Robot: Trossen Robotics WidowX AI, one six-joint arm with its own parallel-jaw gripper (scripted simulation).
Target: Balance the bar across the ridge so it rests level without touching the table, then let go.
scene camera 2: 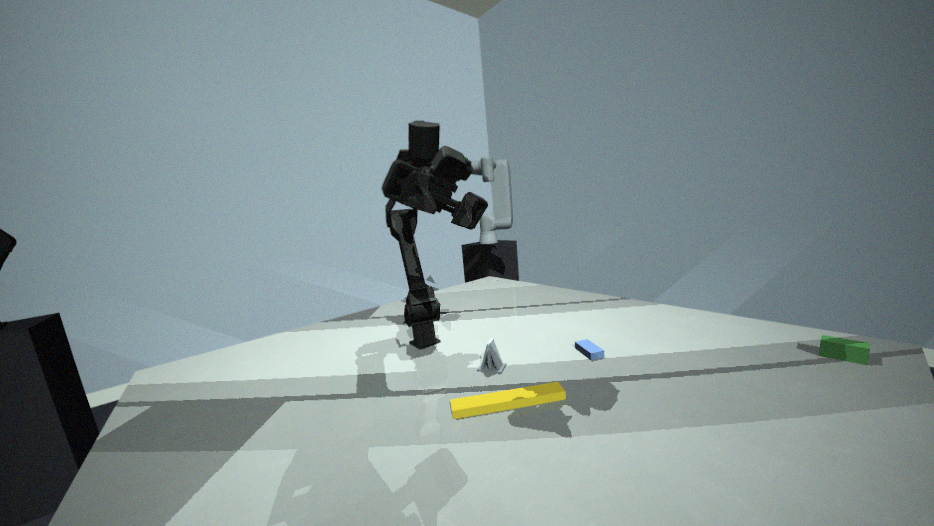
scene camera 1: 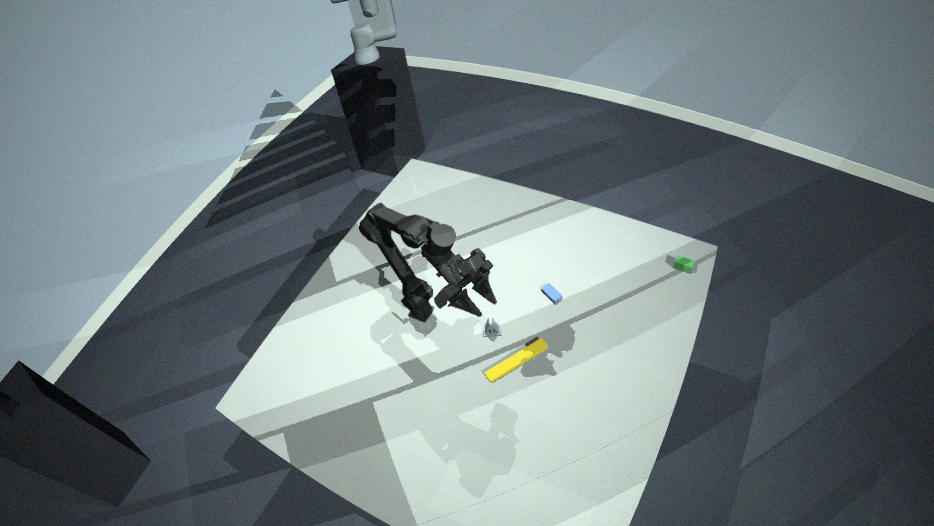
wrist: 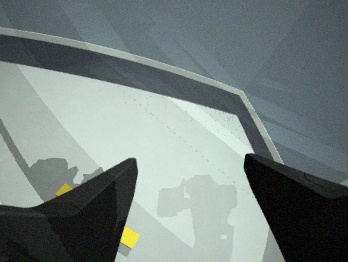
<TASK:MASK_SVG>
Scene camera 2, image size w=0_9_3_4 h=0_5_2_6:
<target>my gripper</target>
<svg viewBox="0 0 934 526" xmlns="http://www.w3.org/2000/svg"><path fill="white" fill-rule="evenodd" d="M392 164L381 188L384 197L431 214L435 214L436 211L440 213L442 209L446 210L453 217L451 223L470 230L476 227L488 207L488 203L484 198L470 191L464 195L462 201L456 201L451 198L452 192L455 193L458 188L455 183L460 179L467 180L473 171L471 160L468 160L462 153L448 146L443 146L439 149L431 162L430 168L423 166L418 171L418 168L399 159Z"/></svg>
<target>yellow bar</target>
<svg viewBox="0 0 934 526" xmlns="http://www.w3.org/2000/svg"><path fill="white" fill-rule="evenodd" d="M566 390L558 382L451 399L453 419L565 400Z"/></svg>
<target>green block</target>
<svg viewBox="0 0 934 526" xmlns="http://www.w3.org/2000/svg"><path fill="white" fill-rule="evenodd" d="M822 335L819 350L820 356L868 365L869 343Z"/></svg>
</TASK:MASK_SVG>
